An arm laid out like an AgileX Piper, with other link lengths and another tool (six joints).
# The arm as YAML. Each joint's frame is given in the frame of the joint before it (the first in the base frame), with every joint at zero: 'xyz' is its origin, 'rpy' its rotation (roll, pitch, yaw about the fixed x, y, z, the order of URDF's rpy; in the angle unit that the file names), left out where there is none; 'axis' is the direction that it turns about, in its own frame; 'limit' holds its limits. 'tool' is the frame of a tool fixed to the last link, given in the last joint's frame.
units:
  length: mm
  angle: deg
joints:
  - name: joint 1
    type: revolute
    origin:
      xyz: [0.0, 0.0, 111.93]
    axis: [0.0, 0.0, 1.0]
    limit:
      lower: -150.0
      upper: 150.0
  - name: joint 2
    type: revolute
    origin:
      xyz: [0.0, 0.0, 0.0]
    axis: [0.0, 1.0, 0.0]
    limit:
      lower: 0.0
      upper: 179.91
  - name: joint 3
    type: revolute
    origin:
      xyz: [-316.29, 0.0, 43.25]
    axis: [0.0, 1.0, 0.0]
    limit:
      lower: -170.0
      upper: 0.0
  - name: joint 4
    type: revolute
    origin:
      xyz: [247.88, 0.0, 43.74]
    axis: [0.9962, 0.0, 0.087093]
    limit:
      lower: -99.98
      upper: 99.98
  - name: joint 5
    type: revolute
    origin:
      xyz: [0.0, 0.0, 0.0]
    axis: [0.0, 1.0, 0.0]
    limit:
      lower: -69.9
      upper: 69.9
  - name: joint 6
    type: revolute
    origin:
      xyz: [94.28, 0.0, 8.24]
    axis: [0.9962, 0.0, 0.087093]
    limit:
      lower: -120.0
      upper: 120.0
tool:
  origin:
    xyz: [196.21, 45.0, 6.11]
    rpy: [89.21, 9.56, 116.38]
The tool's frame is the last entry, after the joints.
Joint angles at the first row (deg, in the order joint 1, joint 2, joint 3, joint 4, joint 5, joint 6):
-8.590, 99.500, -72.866, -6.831, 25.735, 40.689
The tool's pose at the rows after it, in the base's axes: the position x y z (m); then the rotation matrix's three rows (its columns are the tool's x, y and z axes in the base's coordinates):
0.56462 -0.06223 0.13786; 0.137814 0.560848 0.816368; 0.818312 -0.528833 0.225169; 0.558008 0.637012 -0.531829
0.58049 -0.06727 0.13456; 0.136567 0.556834 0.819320; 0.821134 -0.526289 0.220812; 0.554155 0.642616 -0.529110
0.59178 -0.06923 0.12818; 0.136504 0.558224 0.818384; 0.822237 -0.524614 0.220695; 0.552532 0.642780 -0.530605
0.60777 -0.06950 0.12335; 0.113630 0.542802 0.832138; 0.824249 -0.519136 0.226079; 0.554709 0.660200 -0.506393
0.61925 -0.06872 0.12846; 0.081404 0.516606 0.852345; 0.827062 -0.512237 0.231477; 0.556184 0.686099 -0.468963
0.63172 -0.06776 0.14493; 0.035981 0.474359 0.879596; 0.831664 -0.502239 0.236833; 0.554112 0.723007 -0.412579
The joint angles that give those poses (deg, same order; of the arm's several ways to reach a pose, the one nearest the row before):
-8.768, 102.997, -76.724, -8.562, 25.674, 41.909
-8.960, 105.868, -79.988, -8.848, 25.747, 41.911
-8.960, 108.215, -82.190, -8.972, 25.662, 41.911
-8.959, 110.581, -83.292, -8.988, 22.655, 41.912
-8.960, 111.360, -83.345, -8.986, 19.286, 41.909
-8.960, 111.423, -83.604, -8.988, 15.575, 41.863

